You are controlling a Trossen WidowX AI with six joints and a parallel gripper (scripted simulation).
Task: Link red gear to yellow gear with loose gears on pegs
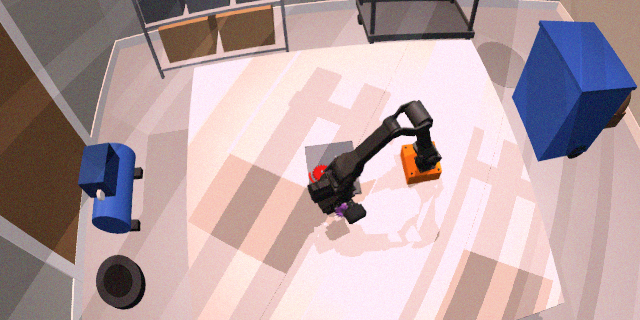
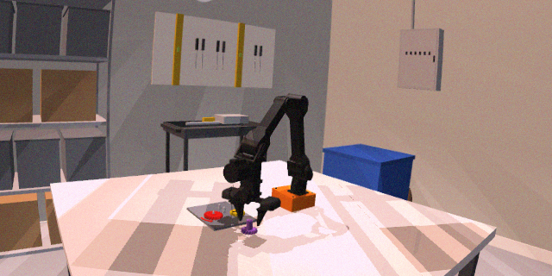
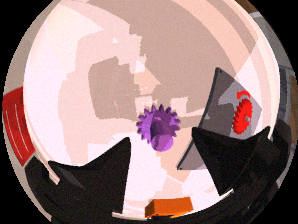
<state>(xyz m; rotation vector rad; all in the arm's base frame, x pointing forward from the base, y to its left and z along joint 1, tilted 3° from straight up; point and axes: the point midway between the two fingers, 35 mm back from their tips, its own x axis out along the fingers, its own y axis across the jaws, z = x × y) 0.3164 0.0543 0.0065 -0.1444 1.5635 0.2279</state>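
Right now my gripper tip is 120 mm to the left of the yellow gear, 60 mm past it and 10 mm above it. The rest, counted from my gripper tip: red gear 150 mm to the right, 20 mm ahead, 10 mm below; then purple gear 10 mm below.
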